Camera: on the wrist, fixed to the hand. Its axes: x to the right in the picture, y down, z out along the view.
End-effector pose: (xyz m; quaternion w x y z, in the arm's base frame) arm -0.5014 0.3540 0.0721 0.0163 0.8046 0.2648 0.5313
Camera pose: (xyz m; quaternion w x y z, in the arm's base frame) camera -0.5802 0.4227 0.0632 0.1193 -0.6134 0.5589 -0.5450
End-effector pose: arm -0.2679 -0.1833 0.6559 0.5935 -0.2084 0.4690 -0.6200
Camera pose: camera -0.3567 -0.1810 0.7118 0.6669 0.0738 0.7276 0.1427
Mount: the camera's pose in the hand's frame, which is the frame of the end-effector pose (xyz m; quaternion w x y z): -0.0003 -0.0940 -0.0467 0.6332 -0.3353 0.1351 0.6844
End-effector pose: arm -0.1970 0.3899 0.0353 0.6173 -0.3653 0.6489 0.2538
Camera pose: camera -0.1517 0.2967 0.0521 0.0070 -0.0285 0.6592 0.7514
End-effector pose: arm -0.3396 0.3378 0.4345 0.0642 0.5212 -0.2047 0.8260
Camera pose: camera -0.3484 0.4421 0.4423 0.3223 -0.0568 0.7546 -0.5687
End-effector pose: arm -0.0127 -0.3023 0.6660 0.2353 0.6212 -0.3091 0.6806
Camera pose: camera 0.0208 -0.2034 0.6760 0.0668 -0.0110 0.8173 -0.5723
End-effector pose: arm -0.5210 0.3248 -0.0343 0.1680 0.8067 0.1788 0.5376
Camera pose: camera -0.5746 0.4110 -0.0610 0.0152 -0.5042 0.5965 -0.6243
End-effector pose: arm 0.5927 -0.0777 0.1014 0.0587 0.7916 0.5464 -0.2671
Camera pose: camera 0.5251 -0.0228 0.1600 0.4116 0.8916 -0.0983 0.1612
